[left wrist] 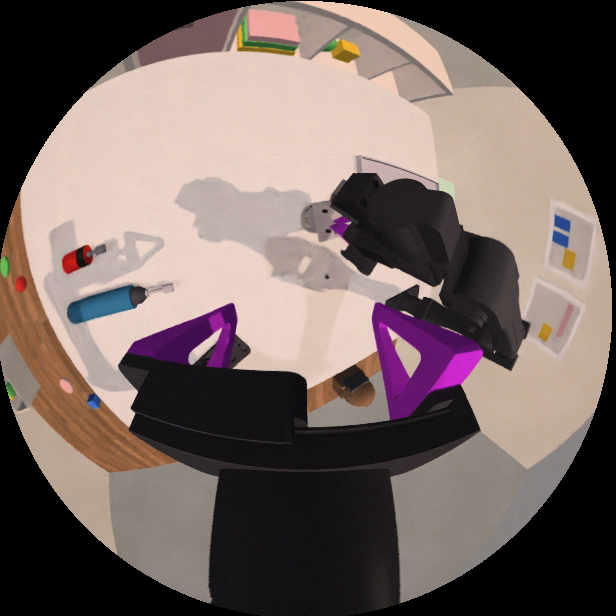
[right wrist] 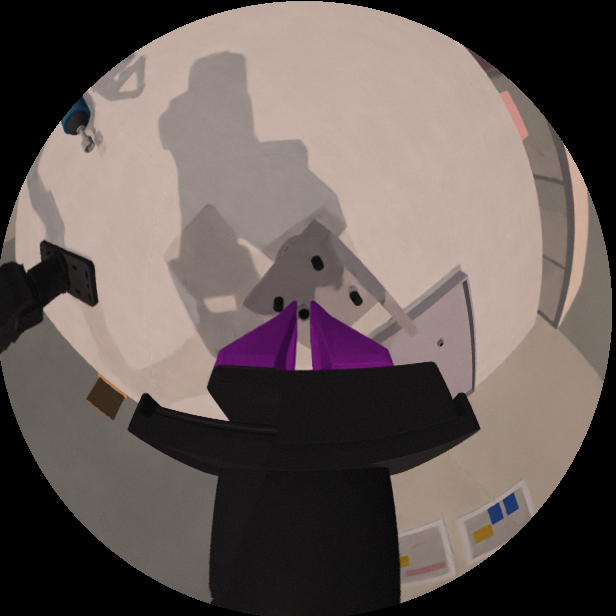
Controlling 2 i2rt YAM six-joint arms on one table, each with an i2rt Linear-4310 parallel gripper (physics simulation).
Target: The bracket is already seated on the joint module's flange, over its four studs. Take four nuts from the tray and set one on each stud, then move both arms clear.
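In the right wrist view the grey bracket lies just beyond my fingers, with three dark spots on its face. My right gripper is shut on a small dark nut, held at the fingertips over the bracket's near corner. The light grey tray lies to the right with one dark nut on it. In the left wrist view my left gripper is open and empty, well back from the bracket. The right arm hides the bracket's right side. The joint module is hidden.
A red tool and a blue tool lie at the left of the table. The wooden table edge curves along the left. Shelves with coloured boxes stand at the back. Paper sheets lie on the right.
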